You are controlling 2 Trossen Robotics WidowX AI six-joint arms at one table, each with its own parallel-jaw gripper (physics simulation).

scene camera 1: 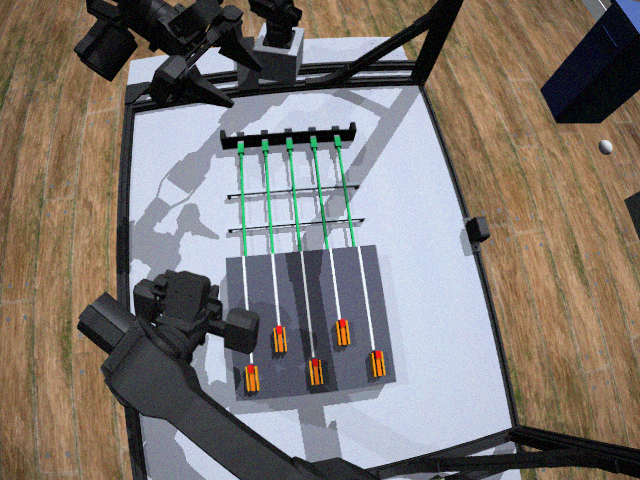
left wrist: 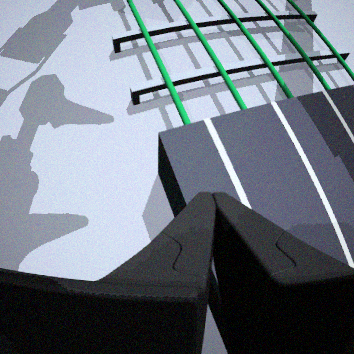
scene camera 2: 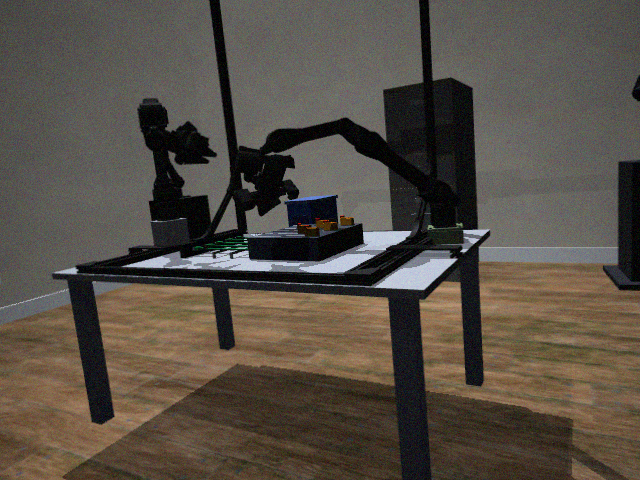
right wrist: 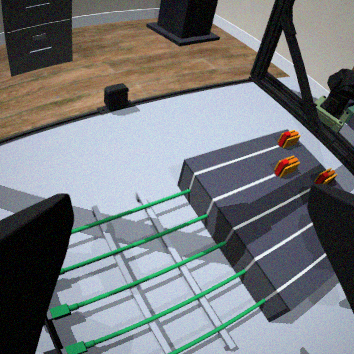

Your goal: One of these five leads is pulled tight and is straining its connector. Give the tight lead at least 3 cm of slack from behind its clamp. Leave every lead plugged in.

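Seen in the pictures: left gripper, fingertip midpoint: (scene camera 1: 217, 287) (left wrist: 210, 205) (scene camera 2: 260, 215); right gripper, fingertip midpoint: (scene camera 1: 247, 86) (scene camera 2: 212, 159) (right wrist: 193, 202); left arm's base at its link origin: (scene camera 2: 445, 226) (right wrist: 331, 108); right arm's base at its link origin: (scene camera 1: 279, 38) (scene camera 2: 168, 219).
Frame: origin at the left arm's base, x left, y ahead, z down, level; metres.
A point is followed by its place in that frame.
Note:
Five leads run side by side from green connectors at a black bar (scene camera 1: 276, 140) @[x -0.030, y 0.803, z 0.026 m] over a dark block (scene camera 1: 385, 330) (scene camera 2: 330, 245) to orange clamps with red tops. The leftmost lead (scene camera 1: 242, 206) @[x 0.089, y 0.678, z 0.020 m] (left wrist: 160, 67) @[x 0.098, y 0.651, z 0.020 m] ends at the lower left clamp (scene camera 1: 251, 379) @[x 0.185, y 0.361, z -0.043 m]; other clamps include the second (scene camera 1: 279, 341) @[x 0.119, y 0.402, z -0.043 m], middle (scene camera 1: 315, 373) @[x 0.085, y 0.331, z -0.043 m], fourth (scene camera 1: 342, 333) @[x 0.017, y 0.374, z -0.043 m] and rightmost (scene camera 1: 377, 364) @[x -0.015, y 0.302, z -0.043 m]. All look nearly straight; I cannot tell which is tight. Connectors meet the bar. My left gripper (left wrist: 210, 205) @[x 0.178, y 0.514, z -0.088 m] is shut and empty above the block's left side, its tips hidden in scene camera 1. My right gripper (scene camera 1: 246, 86) @[x 0.038, y 0.718, z -0.268 m] (right wrist: 193, 202) @[x 0.038, y 0.718, z -0.268 m] is open, high behind the bar.
Two thin rails (scene camera 1: 359, 186) @[x -0.152, y 0.638, z 0.032 m] (scene camera 1: 363, 220) @[x -0.130, y 0.566, z 0.038 m] cross under the green leads between bar and block. A black frame (scene camera 1: 485, 299) @[x -0.315, y 0.307, z 0.052 m] edges the table. A small black box (scene camera 1: 476, 229) @[x -0.336, y 0.450, z 0.001 m] sits at its right edge. The left forearm (scene camera 1: 232, 434) @[x 0.191, y 0.321, z -0.320 m] reaches across the lower left.

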